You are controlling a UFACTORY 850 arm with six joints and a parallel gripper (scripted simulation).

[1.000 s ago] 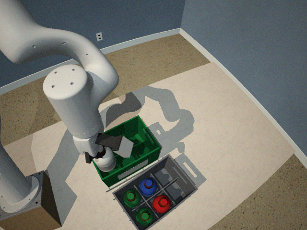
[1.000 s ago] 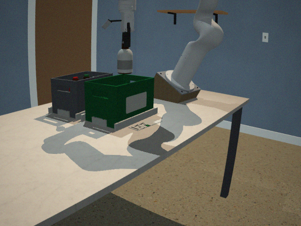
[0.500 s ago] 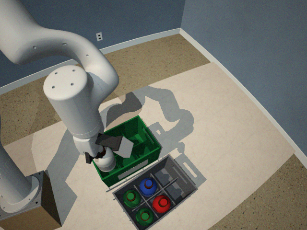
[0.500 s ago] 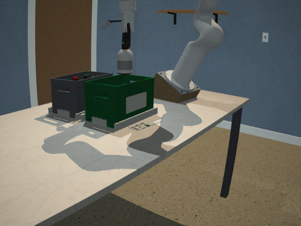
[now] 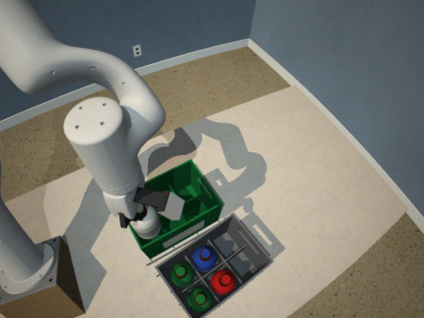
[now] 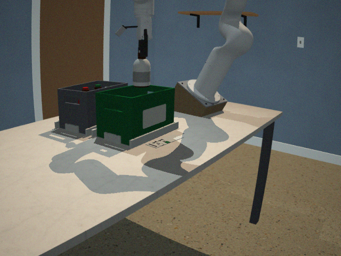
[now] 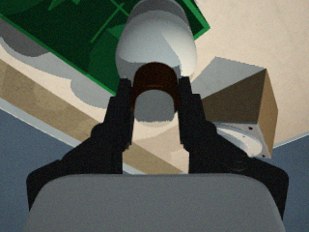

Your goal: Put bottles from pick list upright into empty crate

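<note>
My gripper is now 70 mm above the whitish bottle. From my hand the other things lie so: green crate 240 mm below, 80 mm ahead, 50 mm to the left; blue bottle 230 mm below, 130 mm to the right, 130 mm ahead; green bottle 230 mm below, 150 mm to the right, 40 mm ahead.
</note>
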